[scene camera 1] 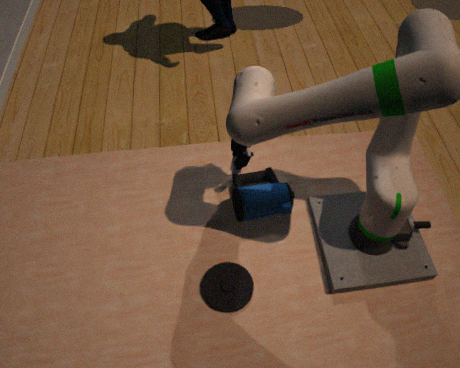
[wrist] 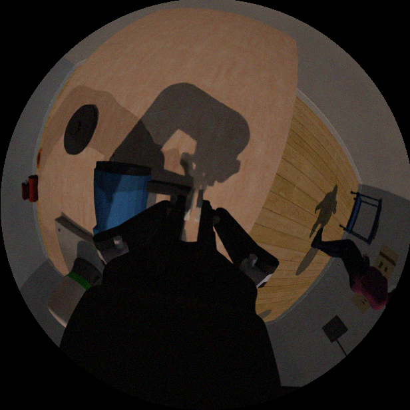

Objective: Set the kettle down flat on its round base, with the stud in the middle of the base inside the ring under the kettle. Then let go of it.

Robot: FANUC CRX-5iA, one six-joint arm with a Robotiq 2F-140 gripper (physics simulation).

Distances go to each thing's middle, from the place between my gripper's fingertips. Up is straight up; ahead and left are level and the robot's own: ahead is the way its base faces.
Right now the blue kettle [scene camera 1: 250, 202] is 90 mm to the left of my hand, 90 mm behind it and 10 mm above it. From my hand the other things lie so: round black base [scene camera 1: 227, 287] (390 mm to the left, 30 mm below, 30 mm ahead).
